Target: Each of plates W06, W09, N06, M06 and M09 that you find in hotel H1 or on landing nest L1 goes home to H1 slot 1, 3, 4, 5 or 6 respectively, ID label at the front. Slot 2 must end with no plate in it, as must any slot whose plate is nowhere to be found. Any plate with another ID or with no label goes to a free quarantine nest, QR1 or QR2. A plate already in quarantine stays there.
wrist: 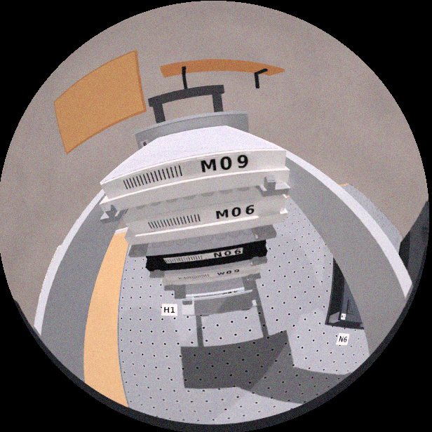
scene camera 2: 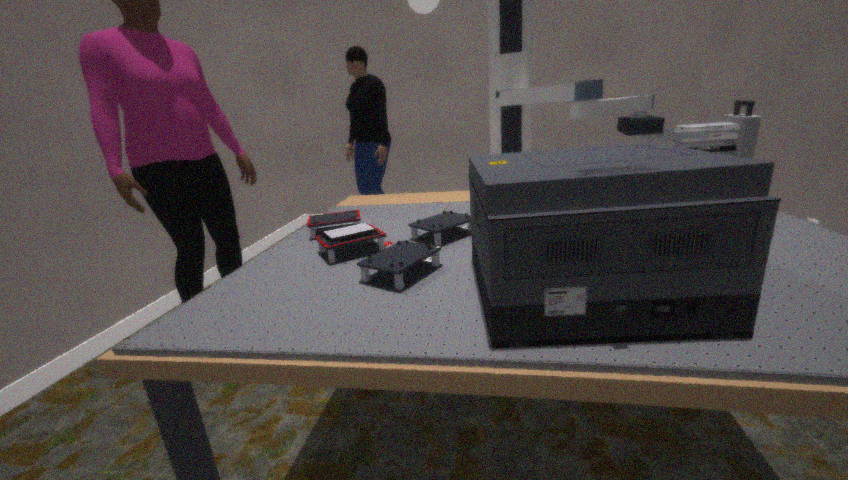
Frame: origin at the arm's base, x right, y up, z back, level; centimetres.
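Where they show: gripper, fingertip midpoint: (scene camera 2: 702, 131).
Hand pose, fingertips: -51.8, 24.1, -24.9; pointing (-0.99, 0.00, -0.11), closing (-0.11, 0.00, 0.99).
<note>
Things, the pixels of their top centre, and the offset from my fingertips, as dx, dy, dz. "spot": a spot on its surface instead. Level surfaces: height alone.
- White plate M09, top centre: (scene camera 2: 706, 124) -0.8, +1.9, +0.3
- white plate, top centre: (scene camera 2: 349, 230) +96.6, -16.4, -31.9
- red-rimmed nest, surface spot: (scene camera 2: 381, 234) spot: +87.6, -17.8, -32.0
- perforated table top, surface height: dy -22.8
- large dark instrument, top centre: (scene camera 2: 582, 158) +41.7, +2.7, -54.5
Hotel H1 (wrist: 192, 123) (scene camera 2: 748, 136) holds a stack of plates, labels facing the wrist camera. White plate M09 (wrist: 165, 177) (scene camera 2: 706, 127) is at the top. White plate M06 (wrist: 175, 222) is right below it, level in the hotel. My gripper (wrist: 196, 160) is shut on M06, with one finger along each side; its fingertips are hidden behind the plates. Black plate N06 (wrist: 207, 255) and pale plate W09 (wrist: 205, 276) are lower. A pale edge (wrist: 217, 294) shows lowest, its label unreadable. In the scene view, a white plate (scene camera 2: 348, 231) lies on a red-rimmed nest (scene camera 2: 381, 234).
Another red-rimmed nest (scene camera 2: 314, 230) and two dark nests (scene camera 2: 398, 255) (scene camera 2: 440, 221) stand on the perforated table top (scene camera 2: 249, 315). A large dark instrument (scene camera 2: 624, 243) blocks part of the scene view. Nest N6 (wrist: 330, 312) is right of H1 in the wrist view. Two people stand behind the table.
</note>
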